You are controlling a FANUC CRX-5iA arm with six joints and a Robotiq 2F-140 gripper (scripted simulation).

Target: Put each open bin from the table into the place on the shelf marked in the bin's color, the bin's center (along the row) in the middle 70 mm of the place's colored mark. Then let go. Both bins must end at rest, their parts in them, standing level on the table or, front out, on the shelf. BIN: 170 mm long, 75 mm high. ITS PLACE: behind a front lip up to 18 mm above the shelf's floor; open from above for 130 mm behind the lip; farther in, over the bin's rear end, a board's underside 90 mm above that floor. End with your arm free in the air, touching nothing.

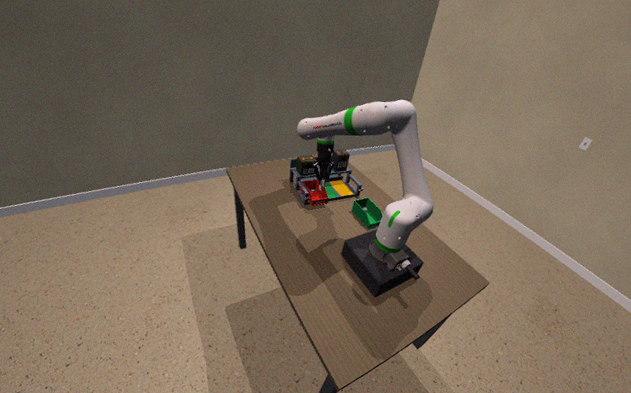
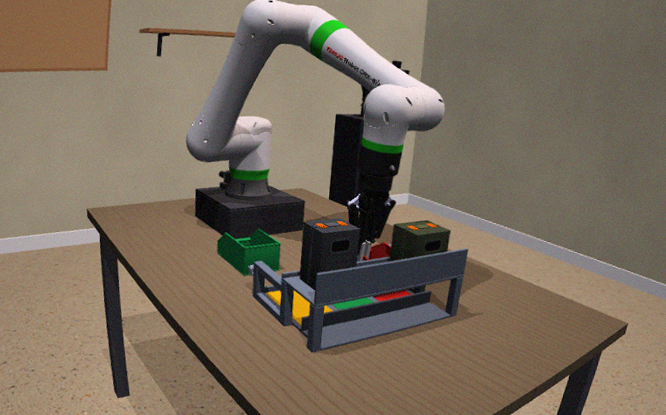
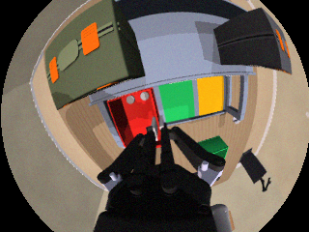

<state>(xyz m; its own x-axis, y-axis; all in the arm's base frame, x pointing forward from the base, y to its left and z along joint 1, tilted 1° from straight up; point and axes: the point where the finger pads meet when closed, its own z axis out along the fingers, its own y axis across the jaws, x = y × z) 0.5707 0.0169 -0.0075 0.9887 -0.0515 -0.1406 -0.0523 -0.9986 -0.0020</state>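
The red bin lies 1 cm behind my hand, 5 cm to the left of it and 4 cm below it. Round my hand: green bin (26 cm behind, 17 cm to the right, 6 cm below); olive box (15 cm ahead, 4 cm to the left, 6 cm above); black box (13 cm ahead, 19 cm to the right, 7 cm above).
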